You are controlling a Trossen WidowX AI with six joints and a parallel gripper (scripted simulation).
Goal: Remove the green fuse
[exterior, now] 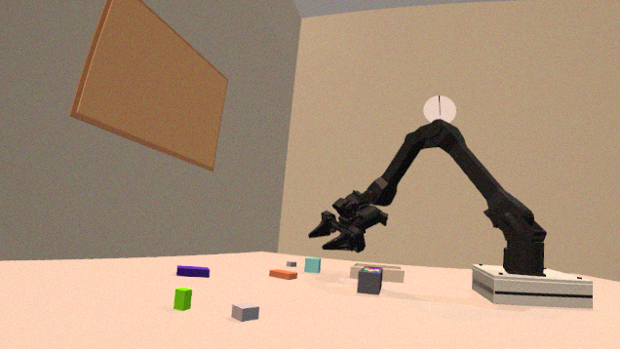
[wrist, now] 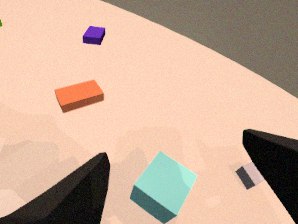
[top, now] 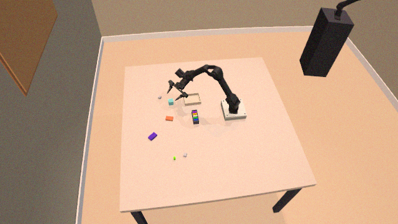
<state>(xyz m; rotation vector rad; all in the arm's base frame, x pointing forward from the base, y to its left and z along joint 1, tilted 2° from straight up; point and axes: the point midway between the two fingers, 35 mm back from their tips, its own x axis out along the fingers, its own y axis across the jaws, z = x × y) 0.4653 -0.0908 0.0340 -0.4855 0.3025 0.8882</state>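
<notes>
Right now my gripper tip is 200 mm past the green fuse, 150 mm to the right of it and 60 mm above it. Round my gripper tip: orange block 150 mm to the left, 80 mm below; cyan cube 10 mm to the right, 60 mm below; low beige tray 160 mm behind, 50 mm to the right, 80 mm below.
</notes>
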